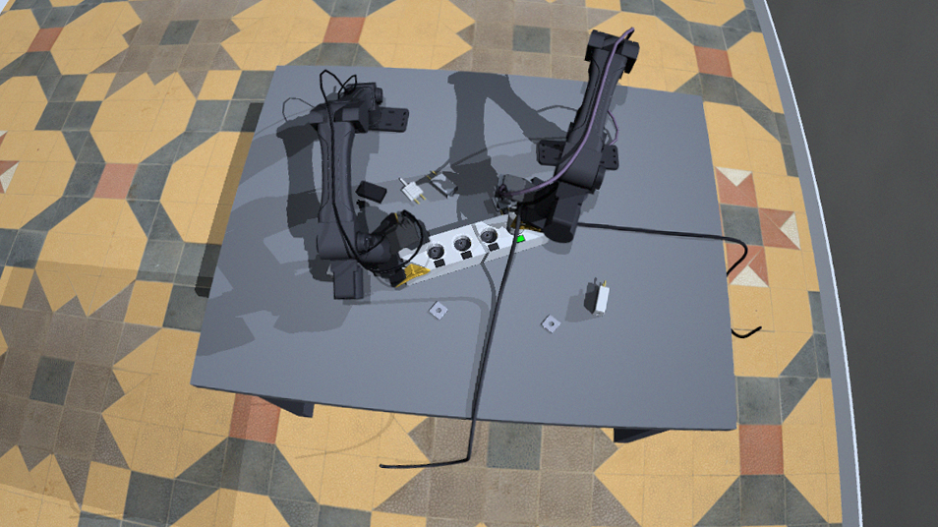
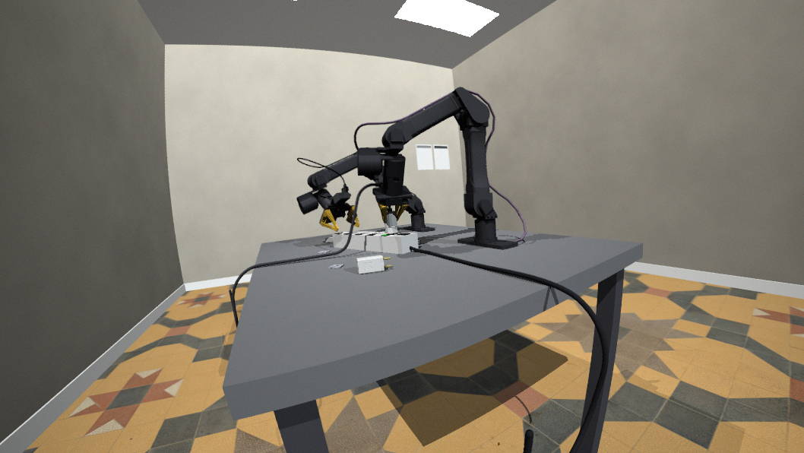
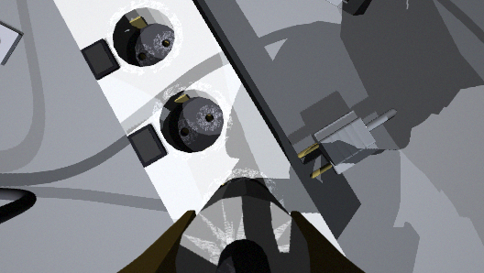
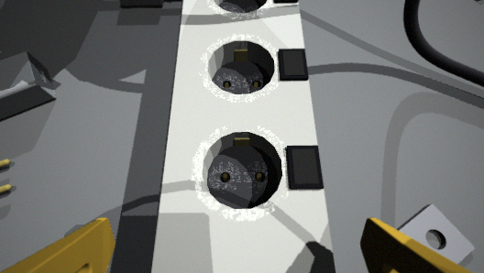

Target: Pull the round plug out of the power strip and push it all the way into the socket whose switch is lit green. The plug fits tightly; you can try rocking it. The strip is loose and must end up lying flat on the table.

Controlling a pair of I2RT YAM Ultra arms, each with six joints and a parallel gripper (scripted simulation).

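The grey plug lies 8 cm behind my left hand, 4 cm to the right of it and 9 cm below it. Also, from my left hand: dark block 4 cm behind, 35 cm to the right, 9 cm below; round plug 1 cm below.
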